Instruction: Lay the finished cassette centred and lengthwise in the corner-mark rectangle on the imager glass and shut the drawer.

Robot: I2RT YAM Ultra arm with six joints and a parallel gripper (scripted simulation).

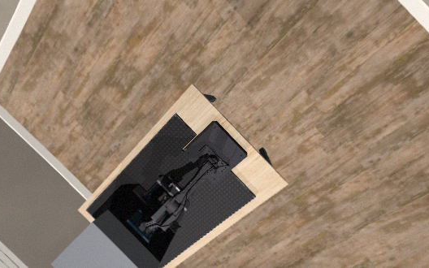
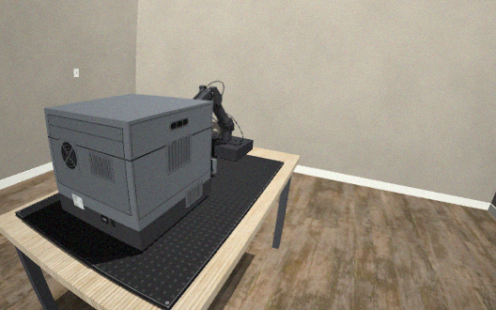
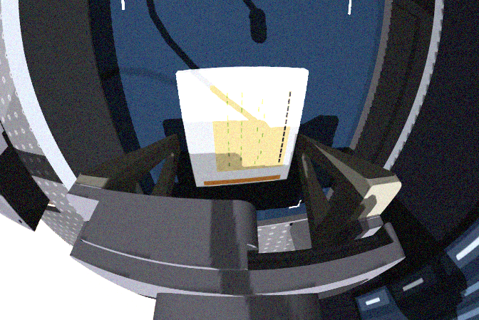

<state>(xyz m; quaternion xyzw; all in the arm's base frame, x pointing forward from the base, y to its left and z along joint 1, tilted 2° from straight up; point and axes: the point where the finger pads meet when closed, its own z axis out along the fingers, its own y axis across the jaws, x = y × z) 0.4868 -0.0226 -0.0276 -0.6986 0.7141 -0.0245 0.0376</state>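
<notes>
Now: the finished cassette 10 mm ahead of my hand and 10 mm below it. From my hand the other things lie so: imager drawer 10 mm ahead, 10 mm below.
</notes>
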